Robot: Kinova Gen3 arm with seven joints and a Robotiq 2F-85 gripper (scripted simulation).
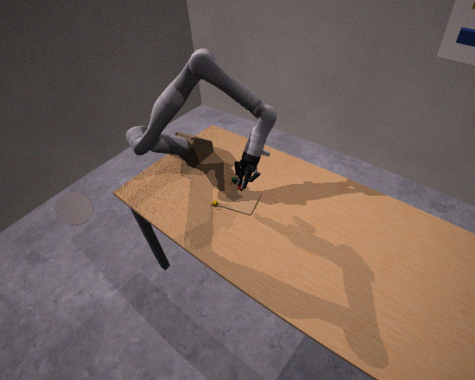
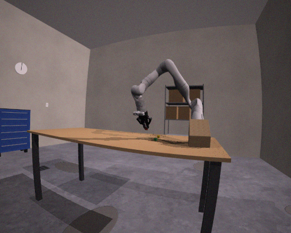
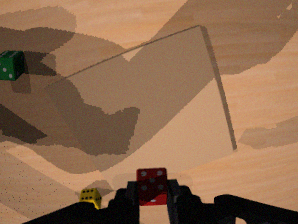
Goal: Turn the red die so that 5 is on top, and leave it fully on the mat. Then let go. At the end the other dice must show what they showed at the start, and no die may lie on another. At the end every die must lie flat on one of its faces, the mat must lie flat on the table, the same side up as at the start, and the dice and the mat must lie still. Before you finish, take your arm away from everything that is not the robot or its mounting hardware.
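My gripper is now 2 cm above the red die and 1 cm to the left of it. From my hand the other things lie so: tan mat (10 cm below, 1 cm to the right); then yellow die (10 cm to the right, 9 cm below, 7 cm behind); then green die (11 cm behind, 9 cm below, 7 cm to the left).
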